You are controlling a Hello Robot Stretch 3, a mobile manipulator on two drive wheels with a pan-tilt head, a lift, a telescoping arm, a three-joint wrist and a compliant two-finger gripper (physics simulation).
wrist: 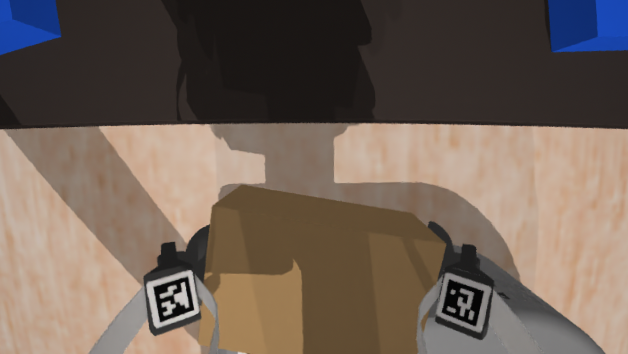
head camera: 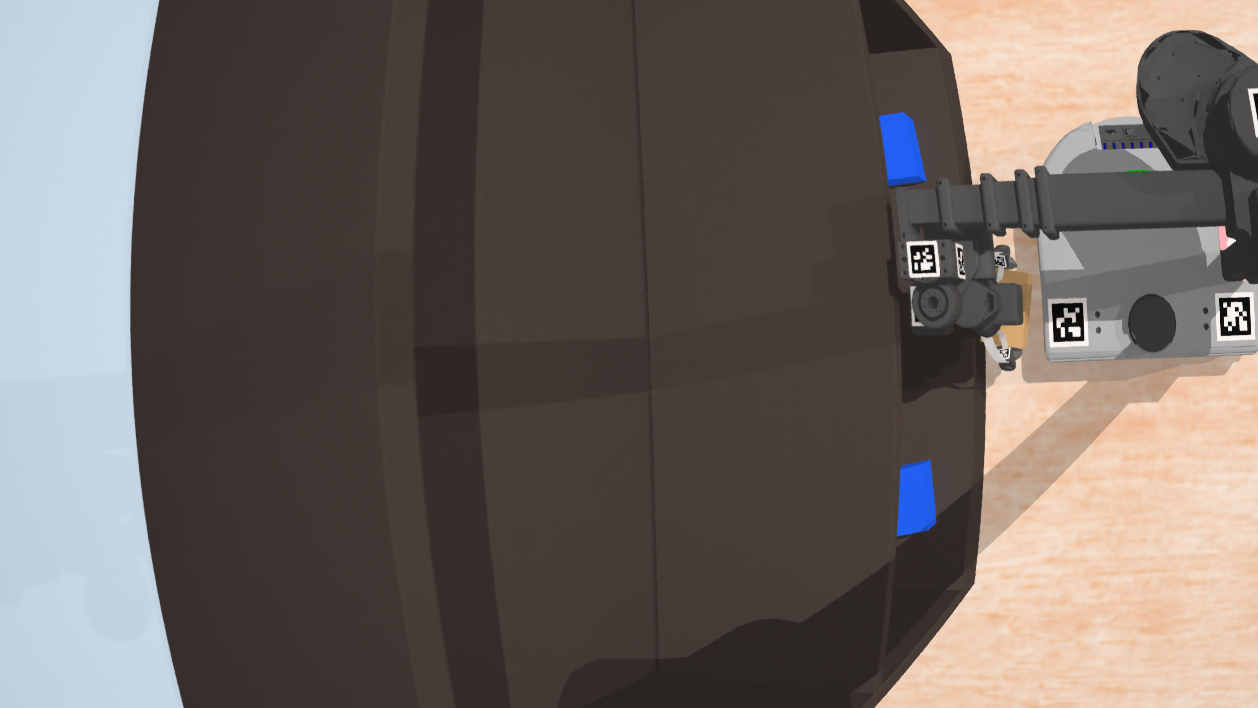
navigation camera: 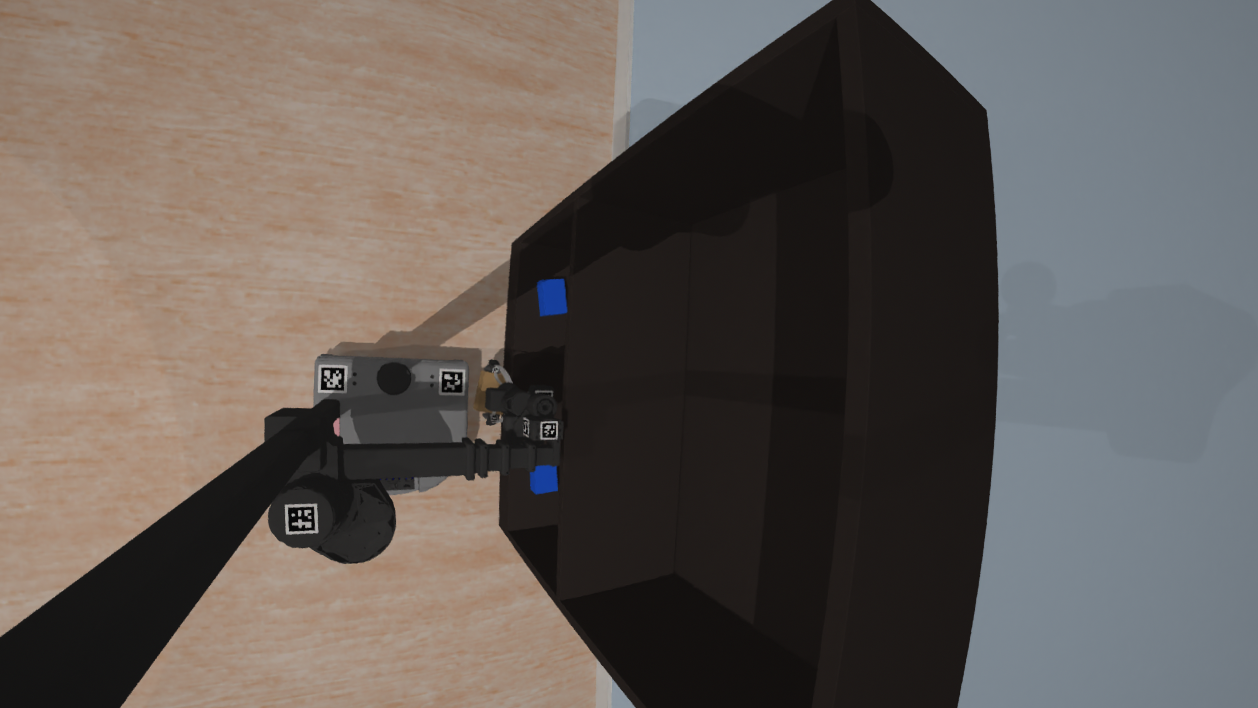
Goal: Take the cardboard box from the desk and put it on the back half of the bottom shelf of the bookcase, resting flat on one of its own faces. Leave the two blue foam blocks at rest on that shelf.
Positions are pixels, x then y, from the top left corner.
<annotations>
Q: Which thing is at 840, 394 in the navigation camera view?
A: A dark brown bookcase.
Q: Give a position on a dark brown bookcase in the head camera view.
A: At 390, 359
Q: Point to a brown cardboard box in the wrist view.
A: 280, 265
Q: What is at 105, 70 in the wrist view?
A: A dark brown bookcase.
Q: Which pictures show my gripper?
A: The wrist view, the head camera view and the navigation camera view: all of them.
</annotations>
